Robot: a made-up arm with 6 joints.
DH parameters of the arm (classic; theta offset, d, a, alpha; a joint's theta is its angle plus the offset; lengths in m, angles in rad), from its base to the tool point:
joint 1: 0 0.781 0.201 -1.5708
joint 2: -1.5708 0 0.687 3.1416
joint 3: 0 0 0.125 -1.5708
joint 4: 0 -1.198 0 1.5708
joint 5: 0 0 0 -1.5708
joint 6: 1.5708 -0.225 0 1.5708
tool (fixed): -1.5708 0 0 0
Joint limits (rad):
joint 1: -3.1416..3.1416
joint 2: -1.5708..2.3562
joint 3: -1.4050..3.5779
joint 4: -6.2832..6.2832
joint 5: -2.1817..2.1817
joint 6: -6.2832..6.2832
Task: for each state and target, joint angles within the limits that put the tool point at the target. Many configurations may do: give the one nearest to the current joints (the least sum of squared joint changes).
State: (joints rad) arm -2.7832 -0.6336 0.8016 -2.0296 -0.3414 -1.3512
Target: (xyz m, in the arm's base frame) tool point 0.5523 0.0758 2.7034
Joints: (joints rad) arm -2.8868 -0.6601 1.0359 -2.0406 -0.3344 -1.3512
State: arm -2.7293 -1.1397 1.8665 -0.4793 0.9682 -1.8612
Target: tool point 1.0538 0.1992 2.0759
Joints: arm -3.0416 -0.2666 2.0841 -0.4275 1.4957 -1.8612
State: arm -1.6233 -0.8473 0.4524 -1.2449 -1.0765 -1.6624
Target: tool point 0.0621 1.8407 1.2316
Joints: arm -1.5560 -1.4504 1.3514 -1.3576 -0.4187 -1.6624
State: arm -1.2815 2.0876 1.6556 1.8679 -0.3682 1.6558
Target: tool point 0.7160 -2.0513 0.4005
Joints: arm -1.1839 2.1653 2.0533 1.8828 -0.5446 1.6558
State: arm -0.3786 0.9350 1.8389 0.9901 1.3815 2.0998
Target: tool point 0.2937 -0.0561 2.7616
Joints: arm -0.6527 0.3520 1.8578 0.7928 0.9879 2.0998
